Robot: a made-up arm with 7 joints.
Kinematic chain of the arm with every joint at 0, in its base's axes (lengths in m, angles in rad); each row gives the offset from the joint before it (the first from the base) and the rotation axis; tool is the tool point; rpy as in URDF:
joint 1: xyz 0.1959 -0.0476 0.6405 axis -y
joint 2: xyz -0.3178 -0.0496 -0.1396 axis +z
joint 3: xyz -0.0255 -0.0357 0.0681 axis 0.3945 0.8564 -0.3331
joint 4: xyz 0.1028 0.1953 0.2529 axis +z
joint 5: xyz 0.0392 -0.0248 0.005 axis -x
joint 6: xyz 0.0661 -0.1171 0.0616 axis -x
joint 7: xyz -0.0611 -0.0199 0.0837 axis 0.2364 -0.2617 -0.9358
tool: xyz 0.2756 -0.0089 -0.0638 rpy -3.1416 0 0
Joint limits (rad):
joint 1: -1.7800..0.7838
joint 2: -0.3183..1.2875
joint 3: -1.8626..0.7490
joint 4: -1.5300..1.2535
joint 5: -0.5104..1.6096
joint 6: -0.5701..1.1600
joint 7: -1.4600..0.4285
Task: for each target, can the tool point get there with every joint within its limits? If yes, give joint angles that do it. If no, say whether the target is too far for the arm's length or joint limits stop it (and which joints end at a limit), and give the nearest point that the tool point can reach.
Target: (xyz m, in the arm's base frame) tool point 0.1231 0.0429 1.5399
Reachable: yes | joints -1.2560 1.0706 -0.9303 1.0287 0.5713 0.4527 -0.0782
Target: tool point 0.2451 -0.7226 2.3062
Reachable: no: too far | nearest point 0.2110 -0.4084 1.6345 | short by 0.742 m
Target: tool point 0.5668 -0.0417 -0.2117
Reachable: no: joint limits stop it (at a limit: joint 1, joint 4, joint 7) | nearest point 0.4064 -0.0651 0.2852 | short by 0.523 m
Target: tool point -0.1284 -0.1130 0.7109
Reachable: yes | joints 0.1115 1.1413 -0.4365 -0.8567 0.4120 0.9524 -1.2690
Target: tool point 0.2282 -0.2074 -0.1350
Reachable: no: joint limits stop it (at a limit: joint 1, joint 2, joint 3, joint 4, joint 6) | nearest point -0.0052 -0.2439 -0.0472 | short by 0.252 m
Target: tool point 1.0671 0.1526 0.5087
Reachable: no: joint limits stop it (at a limit: joint 1, joint 2, joint 7) | nearest point 0.7295 0.1119 0.6349 | short by 0.363 m
